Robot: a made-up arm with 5 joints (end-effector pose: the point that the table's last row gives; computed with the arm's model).
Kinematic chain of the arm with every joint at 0, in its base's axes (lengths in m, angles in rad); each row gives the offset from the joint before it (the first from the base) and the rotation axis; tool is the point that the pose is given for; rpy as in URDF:
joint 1: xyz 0.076 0 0.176 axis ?
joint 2: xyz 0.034 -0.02 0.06 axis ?
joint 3: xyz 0.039 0 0.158 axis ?
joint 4: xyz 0.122 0 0.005 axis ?
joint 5: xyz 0.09 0.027 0 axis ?
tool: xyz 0 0 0 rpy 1.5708 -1.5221 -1.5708
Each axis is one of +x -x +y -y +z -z.
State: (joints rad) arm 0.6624 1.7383 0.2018 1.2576 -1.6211
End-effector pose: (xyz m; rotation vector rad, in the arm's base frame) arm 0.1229 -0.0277 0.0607 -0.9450 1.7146 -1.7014
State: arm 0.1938 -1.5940 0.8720 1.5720 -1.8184
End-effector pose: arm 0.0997 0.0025 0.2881 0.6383 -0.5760 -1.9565
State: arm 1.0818 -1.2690 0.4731 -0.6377 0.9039
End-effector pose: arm 0.0769 0.0132 0.5000 -2.4764 -1.7025 -0.0233
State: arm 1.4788 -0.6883 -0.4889 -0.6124 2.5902
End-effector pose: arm 0.0817 0.0142 0.5852 2.6685 -1.2542 0.1641
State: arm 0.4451 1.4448 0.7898 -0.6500 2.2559
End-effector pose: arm 0.1902 -0.0467 0.0280 0.0153 0.0038 1.7621
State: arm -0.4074 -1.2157 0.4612 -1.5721 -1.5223
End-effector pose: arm 0.0027 -0.0240 0.4802 -2.0531 1.3498 -0.5360
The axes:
joint 1: -z
joint 2: +y
joint 3: +y
joint 4: +y
joint 5: -x

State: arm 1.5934 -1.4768 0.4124 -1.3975 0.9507
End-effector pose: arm 0.0860 0.1346 0.4553 2.1592 0.7230 -0.3685
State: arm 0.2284 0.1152 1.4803 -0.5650 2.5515
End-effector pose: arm 0.2132 -0.0247 0.1892 -0.6595 -0.1372 2.2074
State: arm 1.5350 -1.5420 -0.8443 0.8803 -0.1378
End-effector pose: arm 0.0755 0.2094 0.4493 -1.9344 -2.4204 -0.0762
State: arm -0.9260 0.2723 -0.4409 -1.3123 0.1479
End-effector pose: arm 0.2156 0.1973 0.4927 1.2303 -2.8045 0.0676
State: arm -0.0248 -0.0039 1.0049 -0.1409 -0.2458
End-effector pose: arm 0.2769 0.0120 0.2259 0.1133 -0.7037 -0.2582
